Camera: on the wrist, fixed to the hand. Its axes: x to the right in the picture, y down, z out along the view.
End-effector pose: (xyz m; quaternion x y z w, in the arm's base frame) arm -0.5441 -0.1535 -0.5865 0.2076 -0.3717 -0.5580 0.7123
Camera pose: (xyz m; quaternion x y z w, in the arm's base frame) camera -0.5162 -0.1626 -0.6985 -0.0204 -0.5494 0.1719 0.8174
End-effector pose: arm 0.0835 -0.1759 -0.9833 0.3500 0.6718 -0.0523 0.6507
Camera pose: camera -0.0317 -0.1837 -0.9743 0.8285 0.1651 0.2725 0.4605
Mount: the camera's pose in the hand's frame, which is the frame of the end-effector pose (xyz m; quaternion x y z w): -0.0219 -0.0644 -0.0937 0.1863 -0.0632 0.7002 0.6863
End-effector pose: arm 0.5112 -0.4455 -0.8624 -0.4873 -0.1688 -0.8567 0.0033
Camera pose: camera 0.4336 -0.4157 -0.9430 -0.5062 0.0656 -0.5234 0.6823
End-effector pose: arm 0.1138 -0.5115 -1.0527 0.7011 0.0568 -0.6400 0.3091
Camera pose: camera 0.1602 -0.4055 -1.0565 0.5381 -0.5907 -0.2777 0.5333
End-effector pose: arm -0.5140 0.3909 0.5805 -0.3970 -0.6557 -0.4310 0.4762
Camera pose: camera -0.5424 0.2799 0.5637 -0.6701 -0.2824 0.1849 0.6611
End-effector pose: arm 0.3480 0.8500 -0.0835 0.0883 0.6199 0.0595 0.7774
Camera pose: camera 0.2507 0.7886 -0.0964 0.6433 0.3256 0.4641 0.5146
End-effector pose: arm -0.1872 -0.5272 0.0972 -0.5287 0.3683 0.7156 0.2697
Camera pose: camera -0.0785 -0.5657 0.0866 0.0095 -0.7392 -0.6448 0.1942
